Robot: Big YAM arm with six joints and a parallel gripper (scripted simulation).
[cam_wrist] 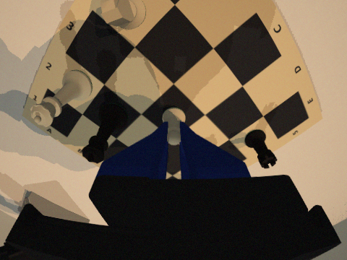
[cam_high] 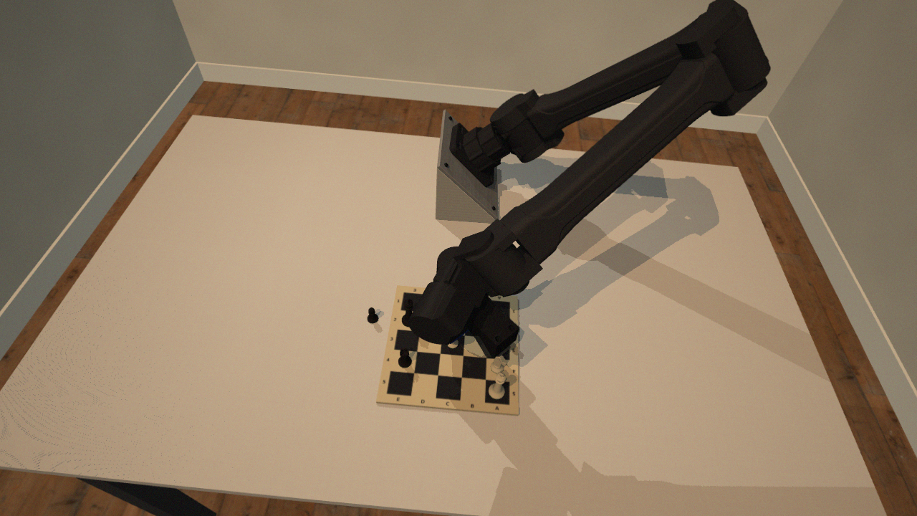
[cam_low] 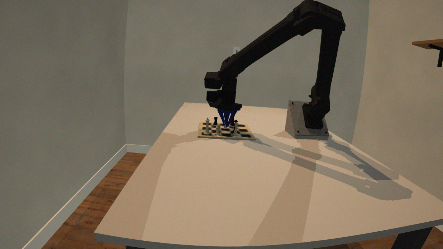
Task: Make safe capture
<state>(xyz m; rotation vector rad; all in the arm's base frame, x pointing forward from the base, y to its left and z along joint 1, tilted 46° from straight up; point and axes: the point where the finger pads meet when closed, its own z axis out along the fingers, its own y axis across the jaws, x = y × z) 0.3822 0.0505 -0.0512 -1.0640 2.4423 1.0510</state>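
The white pawn is right at my hand. The rest, counted from my hand: white king: 8 cm to the left, 8 cm ahead, 1 cm above; chessboard: 2 cm below; black king: 7 cm to the right, 3 cm behind, 1 cm above.
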